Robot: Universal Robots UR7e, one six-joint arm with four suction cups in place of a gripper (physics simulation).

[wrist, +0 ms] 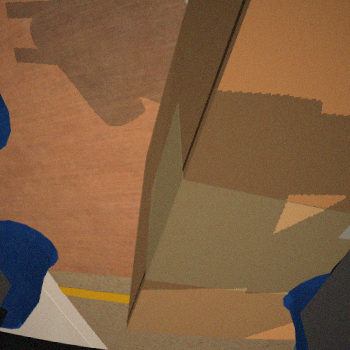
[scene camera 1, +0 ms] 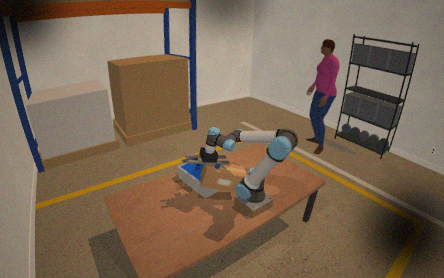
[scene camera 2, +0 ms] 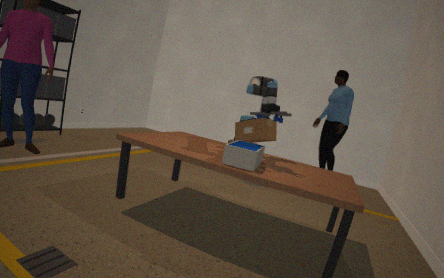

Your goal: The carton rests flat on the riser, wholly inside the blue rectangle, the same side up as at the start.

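Where they show: end effector, tool point: (wrist: 169, 207) (scene camera 1: 206, 166) (scene camera 2: 269, 121); arm's base, origin of the base link: (scene camera 1: 254, 196).
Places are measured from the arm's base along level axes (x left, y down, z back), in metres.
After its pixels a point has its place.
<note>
The brown carton (scene camera 1: 216, 178) {y -0.163, x 0.211, z -0.187 m} (scene camera 2: 256, 130) {y -0.144, x 0.148, z -0.326 m} (wrist: 240, 150) {y -0.239, x 0.189, z -0.308 m} hangs under my suction gripper (scene camera 1: 207, 161) {y -0.223, x 0.222, z -0.284 m} (scene camera 2: 270, 116) {y -0.223, x 0.222, z -0.284 m}, off the table. The gripper has hold of it near one side; some blue cups stand out past the carton's edge, over open space. A pale label shows on one carton side in both scene views. The light grey riser (scene camera 1: 205, 189) {y -0.009, x 0.224, z -0.295 m} (scene camera 2: 240, 158) {y 0.018, x 0.139, z -0.653 m} stands on the table. Its blue rectangle (scene camera 1: 192, 171) {y -0.044, x 0.182, z -0.510 m} (scene camera 2: 246, 145) {y -0.044, x 0.129, z -0.488 m} shows on top, partly hidden by the carton in scene camera 1. The carton is above and partly behind the riser in scene camera 2. Its exact tilt is hard to tell.
The wooden table (scene camera 1: 150, 220) {y 0.076, x 0.679, z -0.350 m} (scene camera 2: 310, 182) {y 0.076, x 0.583, z -0.561 m} (wrist: 75, 200) {y 0.076, x 0.600, z -0.126 m} bears the riser and the arm's base (scene camera 1: 254, 201) {y -0.014, x 0.060, z 0.046 m}. A person in pink (scene camera 1: 327, 75) (scene camera 2: 27, 37) and a person in light blue (scene camera 2: 340, 102) stand beyond the table. A dark shelf rack (scene camera 1: 382, 74) is at the wall.
</note>
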